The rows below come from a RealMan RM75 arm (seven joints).
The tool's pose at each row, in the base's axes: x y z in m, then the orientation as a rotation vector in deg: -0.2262 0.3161 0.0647 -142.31 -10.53 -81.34; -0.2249 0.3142 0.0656 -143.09 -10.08 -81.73; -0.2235 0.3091 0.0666 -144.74 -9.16 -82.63; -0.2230 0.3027 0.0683 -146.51 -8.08 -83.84; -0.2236 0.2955 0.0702 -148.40 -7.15 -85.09; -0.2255 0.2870 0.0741 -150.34 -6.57 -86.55
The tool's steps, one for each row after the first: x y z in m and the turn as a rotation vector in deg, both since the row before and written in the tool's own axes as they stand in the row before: 0.0015 0.0020 0.0001 -0.90 -0.04 -0.11; 0.0017 0.0051 -0.0008 -1.93 -0.04 -0.29; 0.0018 0.0061 -0.0020 -2.20 0.09 -0.35; 0.0014 0.0067 -0.0030 -2.27 0.06 -0.51; 0.0024 0.0077 -0.0050 -2.29 0.13 -0.82
